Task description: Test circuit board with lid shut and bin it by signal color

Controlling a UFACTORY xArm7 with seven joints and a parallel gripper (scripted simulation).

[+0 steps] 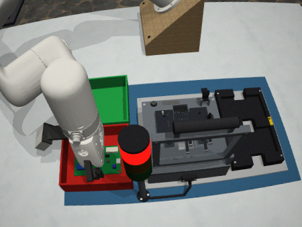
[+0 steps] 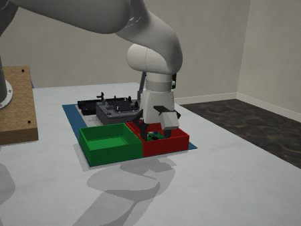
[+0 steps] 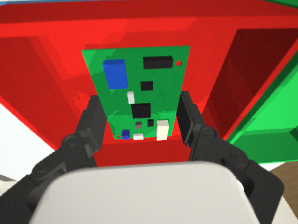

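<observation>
Right now the red bin is 10 mm below my hand. The rest, counted from my hand: tester plate (30 mm behind, 210 mm to the left, 50 mm above); green circuit board (10 mm below); green bin (150 mm behind, 10 mm below).
</observation>
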